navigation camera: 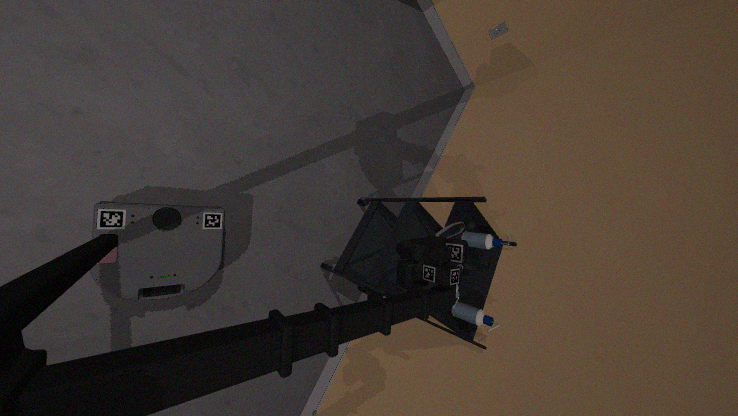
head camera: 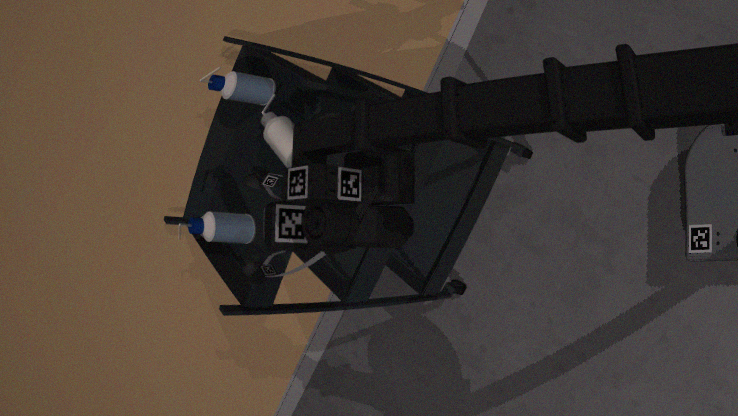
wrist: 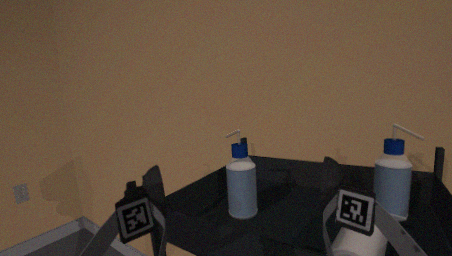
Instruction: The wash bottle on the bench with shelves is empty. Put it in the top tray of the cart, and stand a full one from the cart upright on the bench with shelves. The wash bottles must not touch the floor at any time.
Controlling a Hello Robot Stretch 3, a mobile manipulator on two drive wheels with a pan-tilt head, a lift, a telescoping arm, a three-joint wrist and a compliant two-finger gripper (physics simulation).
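Seen in the pictures: gripper, fingertip midpoint: (navigation camera: 470, 246) (head camera: 248, 225) (wrist: 241, 180); robot's base at its link origin: (navigation camera: 167, 217).
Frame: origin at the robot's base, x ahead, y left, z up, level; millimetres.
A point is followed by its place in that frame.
The dark cart (head camera: 279, 311) @[x 132, y -885, z 647 mm] (navigation camera: 439, 199) @[x 129, y -888, z 588 mm] stands by the wall. Two wash bottles with blue caps and pale blue contents stand upright on its top tray (head camera: 219, 155) @[x -192, y -1082, z 680 mm] (wrist: 300, 200) @[x -159, y -1007, z 663 mm]. One bottle (head camera: 229, 227) @[x -29, y -942, z 729 mm] (navigation camera: 476, 240) @[x -28, y -942, z 729 mm] (wrist: 242, 190) @[x -30, y -942, z 724 mm] stands just ahead of my fingertips, roughly centred in the wrist view. The other bottle (head camera: 250, 87) @[x -302, y -899, z 726 mm] (navigation camera: 467, 313) @[x -300, y -900, z 730 mm] (wrist: 393, 185) @[x -294, y -902, z 732 mm] is farther to the right in the wrist view. A white wash bottle (head camera: 279, 136) @[x -185, y -794, z 721 mm] (wrist: 360, 244) @[x -161, y -772, z 722 mm] appears to lie on the tray, partly hidden by my wrist and right finger. My gripper (head camera: 252, 225) @[x -25, y -714, z 834 mm] (wrist: 241, 180) @[x -25, y -714, z 834 mm] is open and holds nothing. The bench does not show.
The tan wall (head camera: 103, 206) @[x -68, y -1213, z 950 mm] (navigation camera: 620, 206) @[x 132, y -1339, z 1078 mm] (wrist: 200, 75) @[x 86, y -1310, z 981 mm] rises behind the cart. My arm (head camera: 501, 103) @[x -102, y -228, z 947 mm] (navigation camera: 217, 338) @[x -81, y -45, z 932 mm] reaches over the cart from the base (navigation camera: 170, 253) @[x -113, y -15, z 160 mm]. A cart post (wrist: 439, 165) @[x -413, y -937, z 748 mm] rises at the tray's right corner. A wall outlet (navigation camera: 498, 29) @[x 1347, y -1701, z 406 mm] (wrist: 21, 193) @[x 1343, y -1711, z 400 mm] is off to the left.
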